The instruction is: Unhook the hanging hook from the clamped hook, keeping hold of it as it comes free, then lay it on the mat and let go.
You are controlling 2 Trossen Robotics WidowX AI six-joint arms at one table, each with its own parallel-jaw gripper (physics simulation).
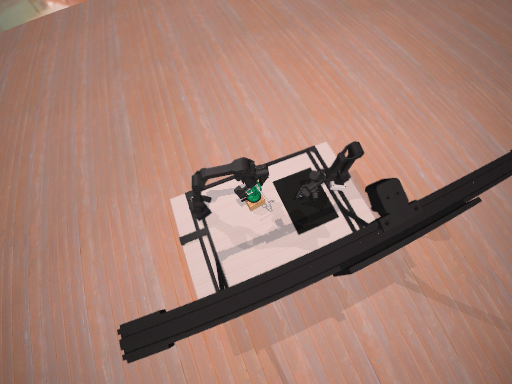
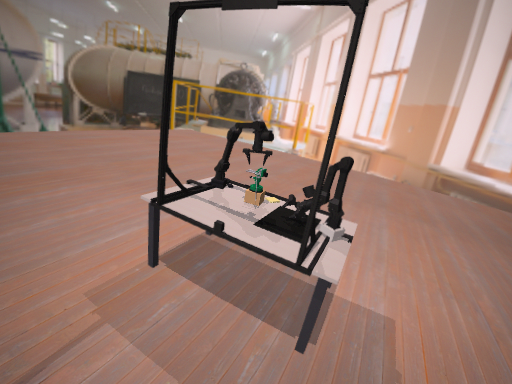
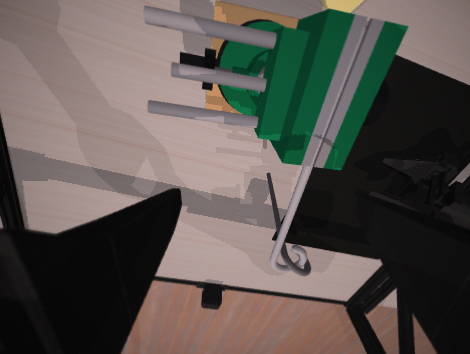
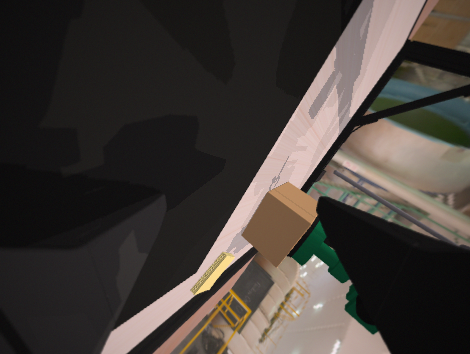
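Seen in the pictures: left gripper, fingertip midpoint: [image 1: 254, 190] [image 2: 256, 165] [image 3: 267, 199]; right gripper, fingertip midpoint: [image 1: 297, 195] [image 2: 285, 212] [image 3: 377, 174] [image 4: 242, 202]; left arm's base, link origin: [image 1: 199, 208] [image 2: 219, 178]; right arm's base, link origin: [image 1: 339, 180] [image 2: 333, 226].
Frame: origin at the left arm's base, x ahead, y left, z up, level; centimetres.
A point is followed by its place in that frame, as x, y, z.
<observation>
A green vise [image 1: 253, 196] @(30.3, -17.9, 5.6) [image 2: 260, 179] [image 3: 300, 88] @(31.4, -16.1, 17.4) [image 4: 318, 246] @(34.7, -19.4, 5.3) stands on a wooden block [image 1: 253, 205] @(27.2, -21.4, 2.2) [image 2: 254, 197] @(31.9, -22.1, -0.9) [image 4: 279, 221] @(36.4, -19.8, -1.6) and clamps a light grey hook [image 3: 300, 191] @(32.2, -22.5, 17.8). A dark grey hook [image 3: 275, 204] @(33.0, -30.1, 9.5) hangs from its curled end, their bends linked near the table's edge. My left gripper [image 1: 244, 193] [image 2: 257, 154] is open and empty, hanging just above the vise. My right gripper [image 1: 300, 194] @(54.0, -33.5, -1.9) [image 2: 292, 199] is open and empty, low over the black mat [image 1: 312, 217] @(52.3, -50.2, -5.5) [image 2: 283, 226] @(54.4, -46.7, -5.5) [image 3: 374, 197] [image 4: 163, 88] @(57.2, -38.4, -5.5).
A yellow notepad [image 2: 273, 199] @(44.0, -6.2, -4.9) [image 4: 212, 274] @(45.5, -8.7, -4.9) lies on the table [image 1: 247, 263] @(2.3, -45.0, -6.0) [image 2: 193, 207] @(0.0, -48.1, -6.0) between block and mat. A black frame [image 2: 164, 114] @(-17.6, -56.5, 45.4) surrounds the table, with an overhead beam [image 1: 277, 282] @(2.4, -61.2, 98.0). Three grey vise rods [image 3: 216, 75] @(26.9, -15.6, 15.2) stick out sideways.
</observation>
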